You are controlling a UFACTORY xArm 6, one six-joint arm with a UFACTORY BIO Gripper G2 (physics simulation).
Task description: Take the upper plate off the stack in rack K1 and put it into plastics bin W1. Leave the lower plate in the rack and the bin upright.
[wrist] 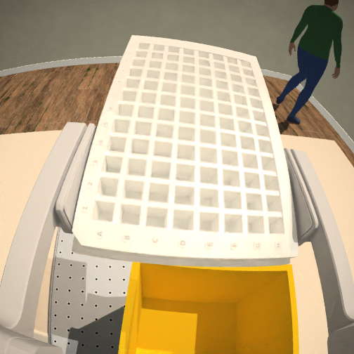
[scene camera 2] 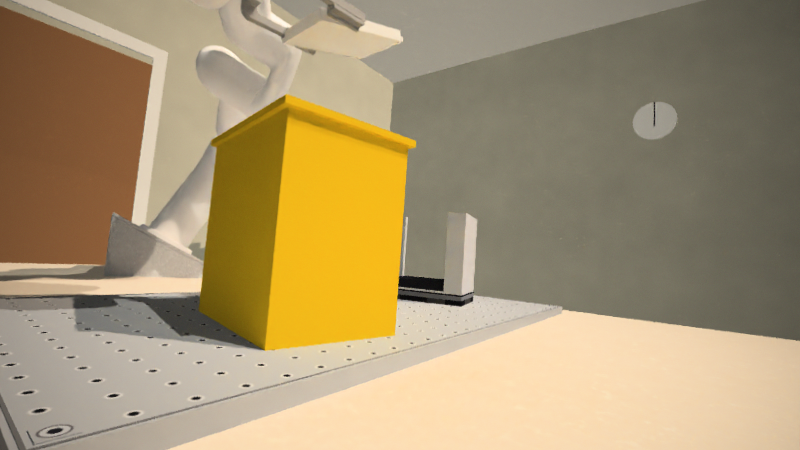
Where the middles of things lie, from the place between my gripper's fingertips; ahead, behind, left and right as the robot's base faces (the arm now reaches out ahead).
Labels:
I see my gripper 10 mm to the right of the pale deep-well plate (wrist: 186,167) and 10 mm below it. Round my hand: yellow plastics bin W1 (scene camera 2: 303,245) (250 mm below, 70 mm to the right, 40 mm ahead).

